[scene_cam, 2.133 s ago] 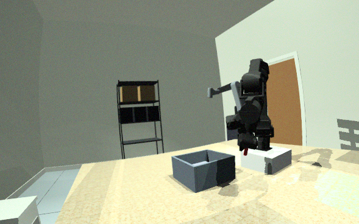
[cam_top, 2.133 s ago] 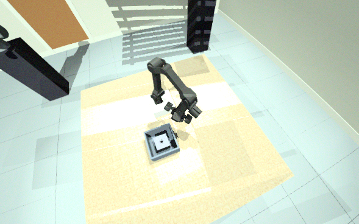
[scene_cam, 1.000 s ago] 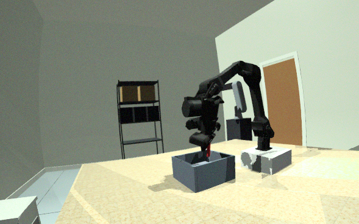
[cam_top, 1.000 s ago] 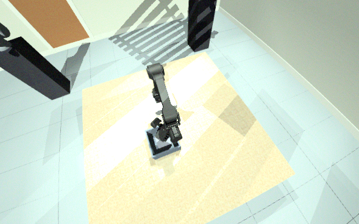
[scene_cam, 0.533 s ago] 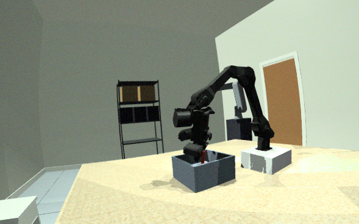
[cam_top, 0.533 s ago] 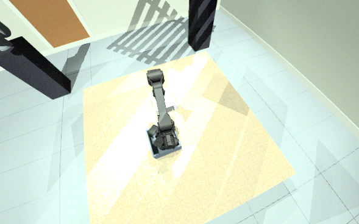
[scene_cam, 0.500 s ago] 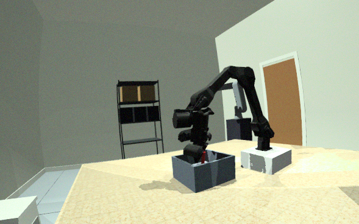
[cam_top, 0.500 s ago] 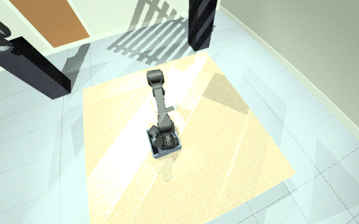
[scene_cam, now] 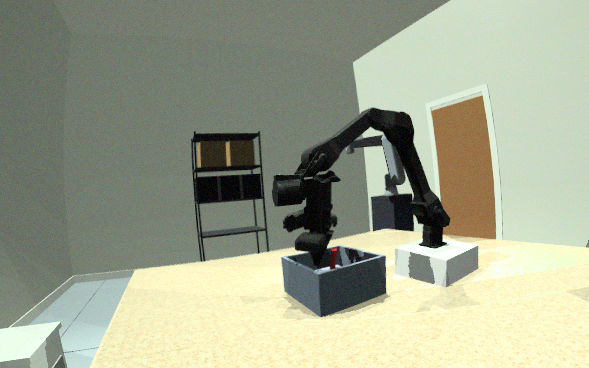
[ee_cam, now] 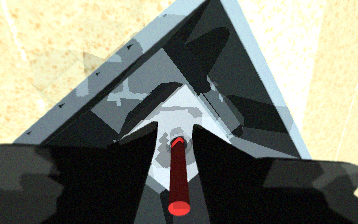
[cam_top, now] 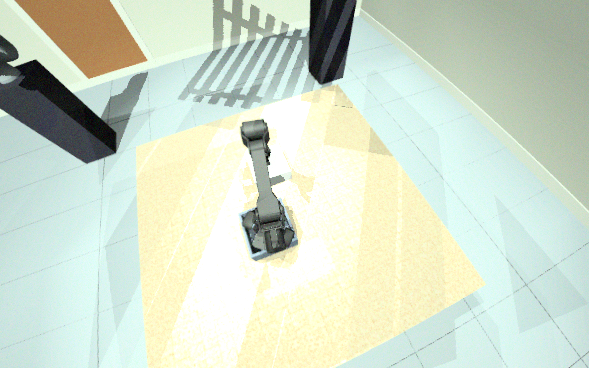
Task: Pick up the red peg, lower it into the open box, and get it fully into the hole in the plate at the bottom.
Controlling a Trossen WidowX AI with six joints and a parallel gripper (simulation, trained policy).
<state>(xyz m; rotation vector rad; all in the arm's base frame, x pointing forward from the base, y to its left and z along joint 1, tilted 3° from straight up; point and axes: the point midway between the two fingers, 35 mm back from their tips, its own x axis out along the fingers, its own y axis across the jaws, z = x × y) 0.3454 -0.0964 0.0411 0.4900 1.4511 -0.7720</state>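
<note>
Now: the red peg 3 cm behind my gripper tip, 2 cm to the left of it and 1 cm below it. From my gripper tip the other things lie so: grey box: 6 cm below, 3 cm behind, 1 cm to the left.
</note>
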